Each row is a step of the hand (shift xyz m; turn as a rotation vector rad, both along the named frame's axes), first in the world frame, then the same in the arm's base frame.
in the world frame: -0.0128 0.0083 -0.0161 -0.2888 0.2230 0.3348
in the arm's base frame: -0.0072 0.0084 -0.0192 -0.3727 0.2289 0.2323
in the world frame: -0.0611 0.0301 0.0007 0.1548 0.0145 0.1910
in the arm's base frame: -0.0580 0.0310 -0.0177 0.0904 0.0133 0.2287
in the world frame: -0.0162 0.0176 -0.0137 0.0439 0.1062 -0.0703
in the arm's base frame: -0.0111 0.0178 -0.0180 0.0646 0.1052 -0.0539
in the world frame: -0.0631 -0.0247 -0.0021 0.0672 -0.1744 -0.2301
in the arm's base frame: -0.0599 -0.0238 -0.0210 0.1306 -0.1766 -0.1991
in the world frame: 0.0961 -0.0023 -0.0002 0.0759 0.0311 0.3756
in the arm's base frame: 0.0917 -0.0037 0.0287 -0.0401 0.0320 0.3810
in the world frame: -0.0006 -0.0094 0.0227 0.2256 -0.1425 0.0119
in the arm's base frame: -0.0075 -0.0093 0.0215 0.2094 -0.1456 0.0793
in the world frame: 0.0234 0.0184 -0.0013 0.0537 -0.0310 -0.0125
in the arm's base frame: 0.0230 0.0181 0.0058 0.0545 -0.0318 0.0043
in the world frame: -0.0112 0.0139 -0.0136 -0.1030 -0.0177 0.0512
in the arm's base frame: -0.0064 0.0140 -0.0163 -0.1139 -0.0160 0.0179
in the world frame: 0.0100 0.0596 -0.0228 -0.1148 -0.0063 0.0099
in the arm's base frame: 0.0173 0.0593 -0.0188 -0.1125 -0.0046 -0.0251
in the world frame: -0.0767 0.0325 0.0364 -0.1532 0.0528 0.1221
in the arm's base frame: -0.0836 0.0338 0.0116 -0.1820 0.0556 0.0703
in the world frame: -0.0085 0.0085 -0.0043 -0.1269 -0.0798 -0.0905
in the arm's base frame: -0.0067 0.0086 -0.0067 -0.0950 -0.0785 -0.1244
